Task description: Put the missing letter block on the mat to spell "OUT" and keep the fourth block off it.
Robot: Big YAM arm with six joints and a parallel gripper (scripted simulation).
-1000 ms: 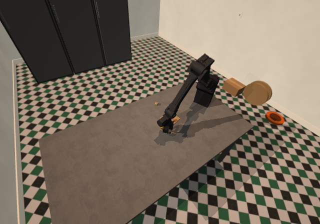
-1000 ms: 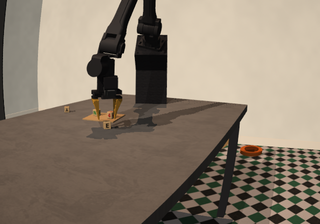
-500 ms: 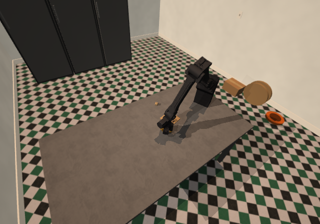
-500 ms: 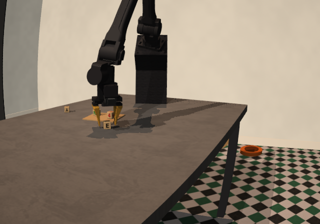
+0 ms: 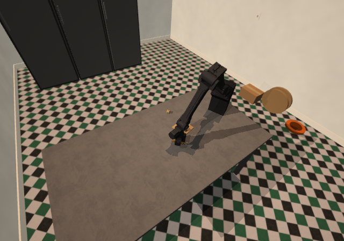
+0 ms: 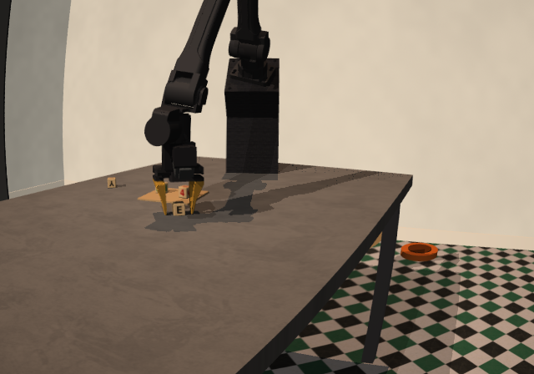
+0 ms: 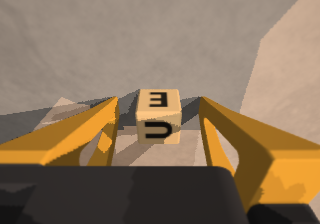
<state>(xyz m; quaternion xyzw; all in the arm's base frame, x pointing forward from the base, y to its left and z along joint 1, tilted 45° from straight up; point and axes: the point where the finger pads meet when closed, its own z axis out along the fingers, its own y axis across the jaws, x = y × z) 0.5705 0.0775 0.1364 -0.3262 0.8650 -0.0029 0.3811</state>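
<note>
The tan mat lies 13 cm behind my hand, 12 cm to the right of it and 1 cm below it.
</note>
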